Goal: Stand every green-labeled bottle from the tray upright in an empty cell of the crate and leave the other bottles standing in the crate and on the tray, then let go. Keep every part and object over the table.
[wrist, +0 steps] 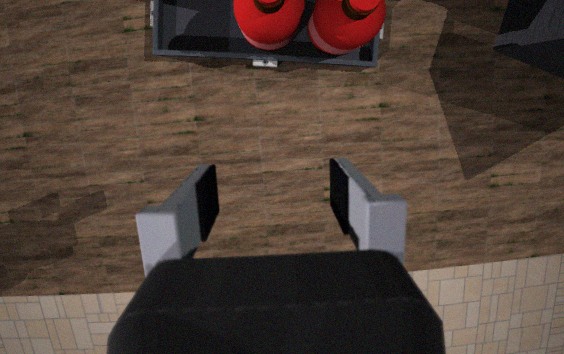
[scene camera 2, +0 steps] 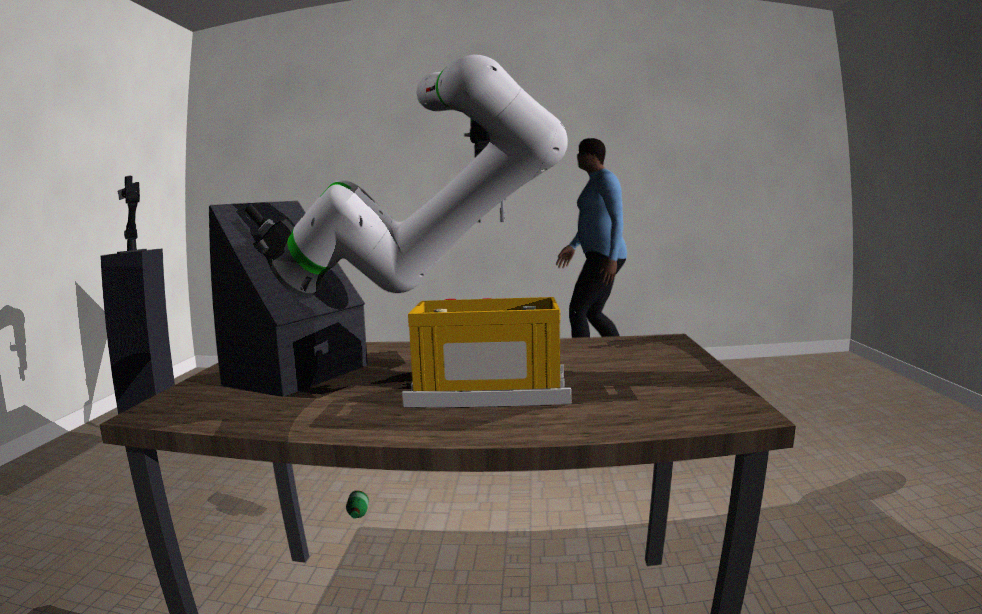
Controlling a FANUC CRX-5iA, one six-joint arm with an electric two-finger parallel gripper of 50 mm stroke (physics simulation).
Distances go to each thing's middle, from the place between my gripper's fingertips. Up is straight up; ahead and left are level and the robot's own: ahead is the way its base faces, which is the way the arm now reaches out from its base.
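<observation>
I see the white rail (scene camera 2: 546, 396), and it is 440 mm to the right of my hand, 320 mm below it and 50 mm behind it.
</observation>
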